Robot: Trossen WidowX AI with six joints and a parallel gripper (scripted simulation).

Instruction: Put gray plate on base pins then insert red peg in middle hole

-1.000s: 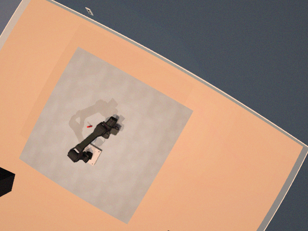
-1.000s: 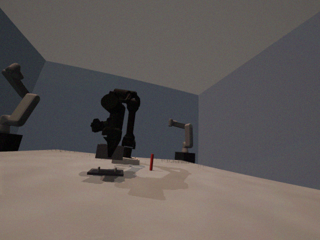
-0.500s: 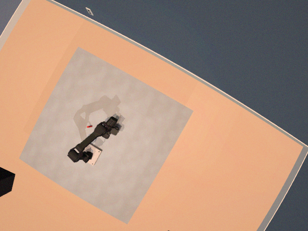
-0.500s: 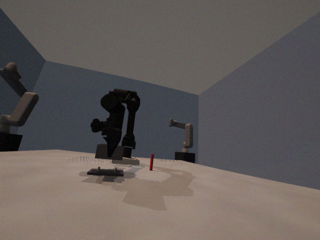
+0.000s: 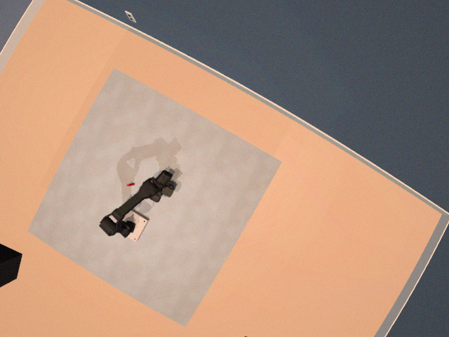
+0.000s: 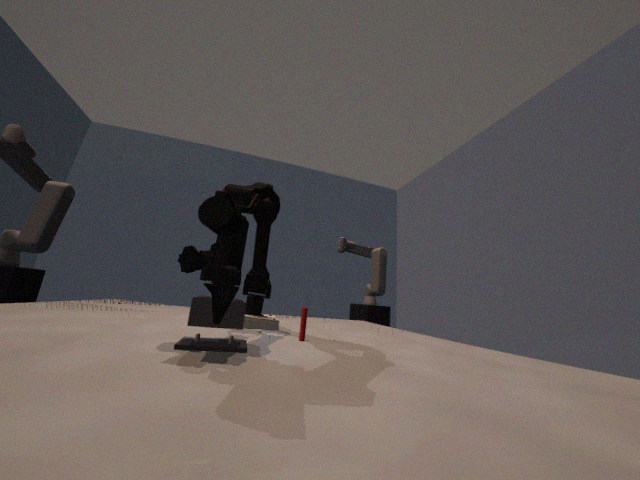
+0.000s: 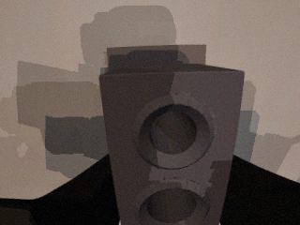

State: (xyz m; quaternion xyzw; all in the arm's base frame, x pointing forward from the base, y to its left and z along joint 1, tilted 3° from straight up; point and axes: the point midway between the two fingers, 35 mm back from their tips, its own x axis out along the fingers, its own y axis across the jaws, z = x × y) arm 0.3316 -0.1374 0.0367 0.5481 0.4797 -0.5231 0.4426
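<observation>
Now: the flat base 40 mm below my gripper tip. The rest, counted from my gripper tip: red peg: 210 mm to the left, 70 mm behind; gray plate: 30 mm above.
</observation>
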